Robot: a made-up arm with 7 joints.
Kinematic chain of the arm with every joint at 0, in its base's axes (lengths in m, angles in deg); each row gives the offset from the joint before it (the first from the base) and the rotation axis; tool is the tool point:
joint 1: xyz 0 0 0.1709 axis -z
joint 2: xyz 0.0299 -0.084 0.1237 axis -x
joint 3: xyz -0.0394 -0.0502 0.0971 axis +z
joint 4: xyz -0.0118 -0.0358 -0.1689 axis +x
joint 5: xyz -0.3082 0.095 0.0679 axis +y
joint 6: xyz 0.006 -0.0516 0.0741 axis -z
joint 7: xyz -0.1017 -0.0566 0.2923 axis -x
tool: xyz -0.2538 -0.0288 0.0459
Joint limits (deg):
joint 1: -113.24..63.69
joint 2: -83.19..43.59
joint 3: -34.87..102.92
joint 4: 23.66..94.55
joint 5: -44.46..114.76
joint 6: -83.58..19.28
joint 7: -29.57..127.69
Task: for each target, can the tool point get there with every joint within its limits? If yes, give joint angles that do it. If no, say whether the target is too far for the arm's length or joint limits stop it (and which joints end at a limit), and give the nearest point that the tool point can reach.
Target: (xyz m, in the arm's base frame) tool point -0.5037 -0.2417 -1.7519
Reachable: no: too far | nearest point -0.2673 -0.1283 -0.6204 | short by 1.161 m
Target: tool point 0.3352 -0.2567 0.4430
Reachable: yes | joints 1.34 -47.38 82.58 43.40 88.83 -2.61 41.54
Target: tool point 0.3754 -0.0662 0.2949
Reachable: yes | joints 3.09 30.28 86.35 72.42 97.71 -8.95 102.28
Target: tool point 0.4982 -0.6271 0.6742
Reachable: yes | joints -19.64 21.00 69.28 29.91 -26.22 -60.79 -13.71
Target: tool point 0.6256 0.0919 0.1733
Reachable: yes | joints -29.15 -7.71 91.35 77.43 58.19 -23.19 29.14
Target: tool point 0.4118 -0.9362 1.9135
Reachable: no: too far | nearest point 0.2434 -0.5535 1.0462 | short by 0.963 m
